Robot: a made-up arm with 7 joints.
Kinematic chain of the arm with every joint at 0, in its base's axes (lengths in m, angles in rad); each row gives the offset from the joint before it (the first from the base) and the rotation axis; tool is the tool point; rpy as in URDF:
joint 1: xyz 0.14 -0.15 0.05 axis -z
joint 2: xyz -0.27 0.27 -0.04 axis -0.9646 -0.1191 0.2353
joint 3: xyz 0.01 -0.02 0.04 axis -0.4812 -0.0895 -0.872
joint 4: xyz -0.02 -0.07 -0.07 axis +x
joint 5: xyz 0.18 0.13 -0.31 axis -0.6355 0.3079 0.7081
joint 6: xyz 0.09 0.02 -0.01 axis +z
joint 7: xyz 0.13 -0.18 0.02 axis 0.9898 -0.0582 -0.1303
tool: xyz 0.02 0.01 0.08 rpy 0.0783 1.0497 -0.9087
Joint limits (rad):
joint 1: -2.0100..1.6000
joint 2: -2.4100..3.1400
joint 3: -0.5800..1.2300
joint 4: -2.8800..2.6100
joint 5: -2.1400..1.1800
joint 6: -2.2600..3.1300
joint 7: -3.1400..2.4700
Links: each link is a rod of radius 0.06 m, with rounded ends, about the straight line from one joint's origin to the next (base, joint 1, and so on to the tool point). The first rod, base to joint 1, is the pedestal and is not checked.
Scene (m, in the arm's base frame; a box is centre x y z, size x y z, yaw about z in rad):
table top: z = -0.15
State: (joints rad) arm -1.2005 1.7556 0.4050 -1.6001 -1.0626 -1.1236 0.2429
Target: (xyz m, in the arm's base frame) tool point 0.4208 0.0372 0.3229
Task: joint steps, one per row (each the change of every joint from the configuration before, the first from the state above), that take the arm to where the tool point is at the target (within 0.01 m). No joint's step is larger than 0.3 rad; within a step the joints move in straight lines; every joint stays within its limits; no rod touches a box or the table.
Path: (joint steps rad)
1: 0.2641 0.0010 -0.1407 0.0460 -0.0026 0.1013 -0.0032
2: 0.2640 0.0011 -0.1407 0.0461 -0.0027 0.1013 -0.0033
3: 0.2641 0.0010 -0.1407 0.0460 -0.0026 0.1012 -0.0032
4: 0.2641 0.0010 -0.1408 0.0461 -0.0026 0.1013 -0.0032
5: 0.2641 0.0011 -0.1407 0.0460 -0.0027 0.1013 -0.0032
6: 0.2640 0.0010 -0.1407 0.0461 -0.0026 0.1013 -0.0033
7: 0.2641 0.0010 -0.1407 0.0460 -0.0026 0.1012 -0.0032

